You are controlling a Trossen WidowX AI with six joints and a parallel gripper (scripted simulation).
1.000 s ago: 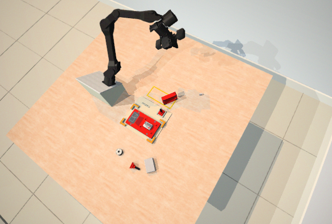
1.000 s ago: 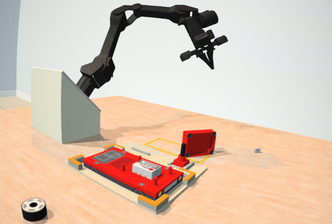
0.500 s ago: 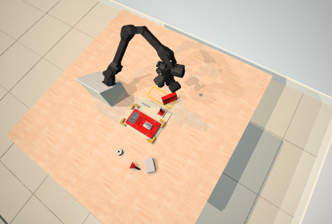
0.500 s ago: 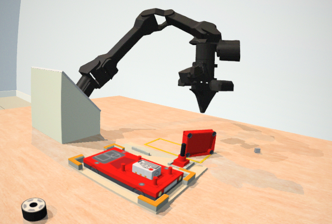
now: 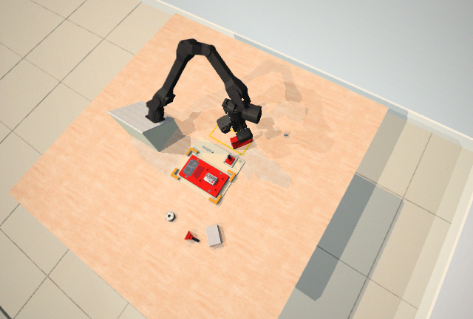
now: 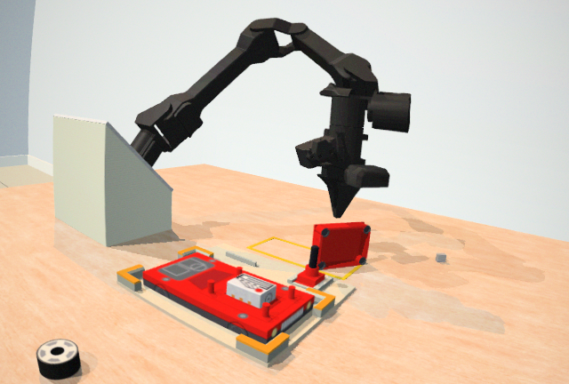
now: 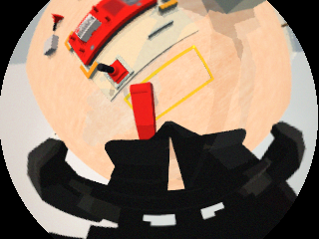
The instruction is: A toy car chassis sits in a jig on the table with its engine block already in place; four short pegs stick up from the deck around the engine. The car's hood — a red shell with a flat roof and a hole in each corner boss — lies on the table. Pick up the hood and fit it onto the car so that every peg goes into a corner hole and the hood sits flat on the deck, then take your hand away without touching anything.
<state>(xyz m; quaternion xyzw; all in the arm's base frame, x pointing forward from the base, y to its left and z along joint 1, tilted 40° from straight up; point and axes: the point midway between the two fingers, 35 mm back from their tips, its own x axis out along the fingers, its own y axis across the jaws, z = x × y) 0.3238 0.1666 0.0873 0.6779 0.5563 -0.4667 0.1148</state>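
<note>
The red hood lies 2 cm ahead of my gripper tip, 2 cm to the right of it and 4 cm below it. Also, from my gripper tip: wheel 2 cm behind, 47 cm to the right, 6 cm below; then white engine block 2 cm ahead, 24 cm to the right, 5 cm below.
</note>
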